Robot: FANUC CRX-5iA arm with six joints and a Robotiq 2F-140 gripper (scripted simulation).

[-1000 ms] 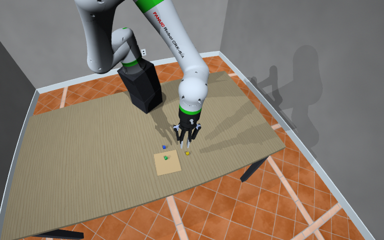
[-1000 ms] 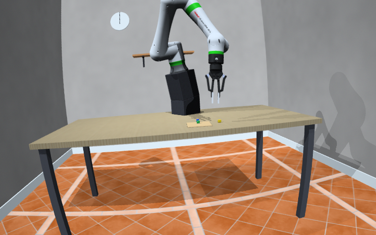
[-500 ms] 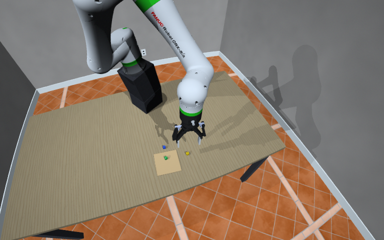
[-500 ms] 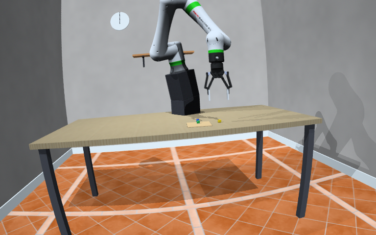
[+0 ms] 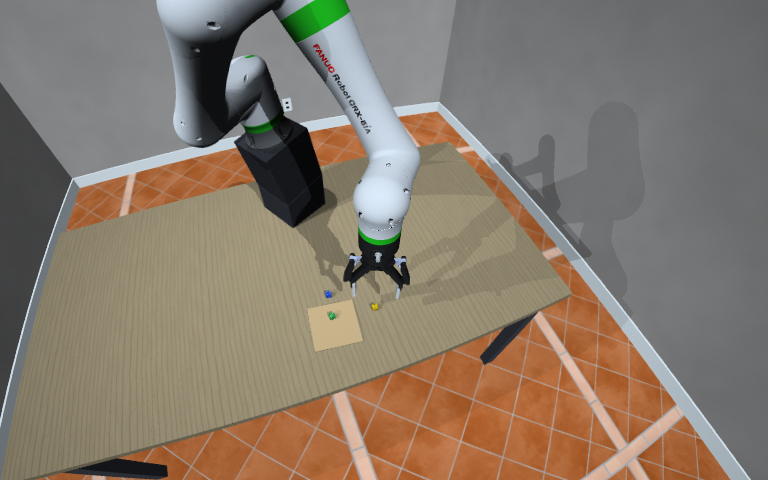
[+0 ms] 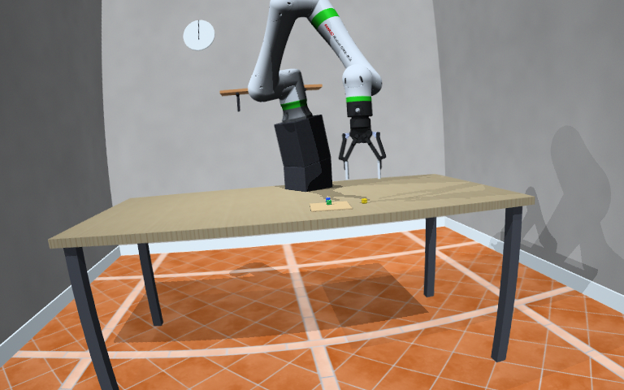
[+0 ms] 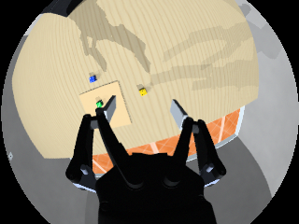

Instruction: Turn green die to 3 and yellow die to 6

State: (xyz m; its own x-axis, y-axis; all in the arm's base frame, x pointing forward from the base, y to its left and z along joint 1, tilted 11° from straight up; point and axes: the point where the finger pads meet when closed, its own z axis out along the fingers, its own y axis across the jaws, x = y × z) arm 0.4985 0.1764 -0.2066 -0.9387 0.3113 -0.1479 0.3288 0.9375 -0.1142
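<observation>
The yellow die is 100 mm below my hand. Round my hand: tan mat (20 mm ahead, 130 mm to the right, 110 mm below); then blue die (80 mm behind, 130 mm to the right, 100 mm below); then green die (130 mm to the right, 100 mm below).
</observation>
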